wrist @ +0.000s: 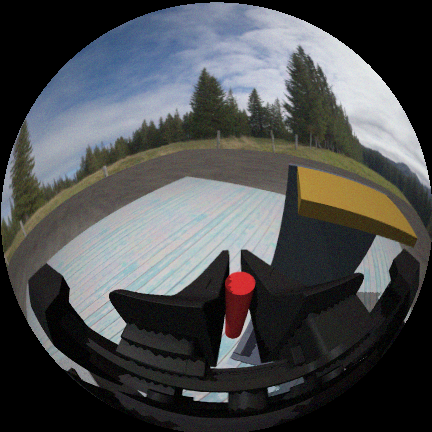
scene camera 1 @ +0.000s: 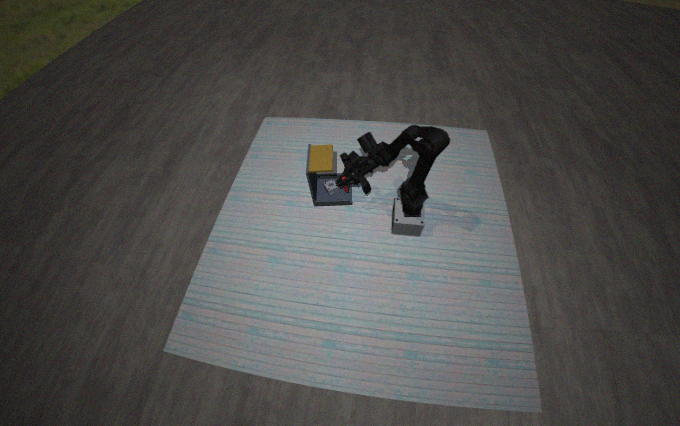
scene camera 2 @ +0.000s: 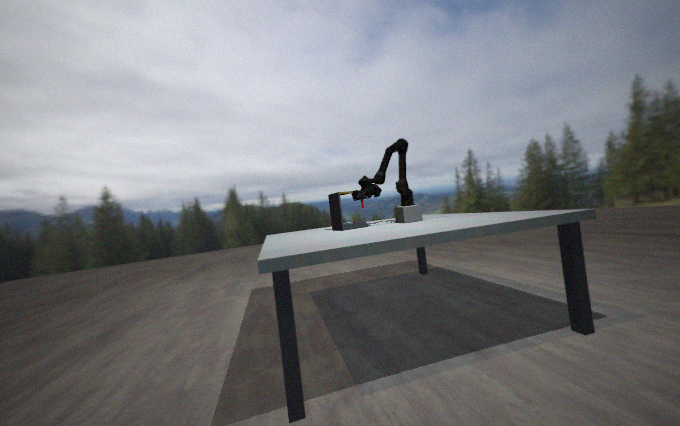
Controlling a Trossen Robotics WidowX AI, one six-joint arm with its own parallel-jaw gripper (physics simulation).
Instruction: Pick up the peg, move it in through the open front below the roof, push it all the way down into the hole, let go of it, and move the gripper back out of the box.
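Where they show: gripper, fingertip midpoint: [wrist: 234,255] [scene camera 1: 336,184] [scene camera 2: 357,197]; arm's base at its link origin: [scene camera 1: 411,209] [scene camera 2: 407,205].
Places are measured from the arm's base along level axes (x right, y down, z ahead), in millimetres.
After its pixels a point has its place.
My gripper [scene camera 1: 342,181] {x 63, y -81, z 293 mm} [scene camera 2: 356,195] {x 63, y -81, z 293 mm} [wrist: 234,255] {x 63, y -81, z 293 mm} is shut on the red peg [scene camera 1: 346,188] {x 77, y -38, z 256 mm} [scene camera 2: 362,204] {x 76, y -39, z 263 mm} [wrist: 238,306] {x 83, y -87, z 257 mm}. The peg hangs roughly upright, its top showing between the fingers in the wrist view and its lower part below them in scene camera 2. The dark box [scene camera 1: 333,203] {x 87, y 81, z 317 mm} [scene camera 2: 335,212] {x 157, y -11, z 409 mm} [wrist: 305,250] {x 130, y -12, z 397 mm} has a yellow roof [scene camera 1: 321,158] {x 158, y -125, z 352 mm} [scene camera 2: 345,192] {x 97, y -121, z 353 mm} [wrist: 352,202] {x 138, y -126, z 322 mm}. The gripper is near roof height, above the right part of the box's base. A light block [scene camera 1: 328,186] {x 166, y 61, z 342 mm} on the base lies left of the fingertips in scene camera 1. The hole's inside is too small to make out.
The box's tall dark wall stands at the left, beyond the fingertips. The arm's grey base block [scene camera 1: 407,226] {x -61, y 24, z 20 mm} [scene camera 2: 408,214] {x -58, y 51, z 45 mm} stands on the table [scene camera 1: 351,311] {x -367, y 98, z 234 mm} [scene camera 2: 321,253] {x -570, y 107, z 733 mm} [wrist: 165,240] {x -196, y 99, z 409 mm}, to the right of the box. The roof reaches from the wall towards the gripper's side.
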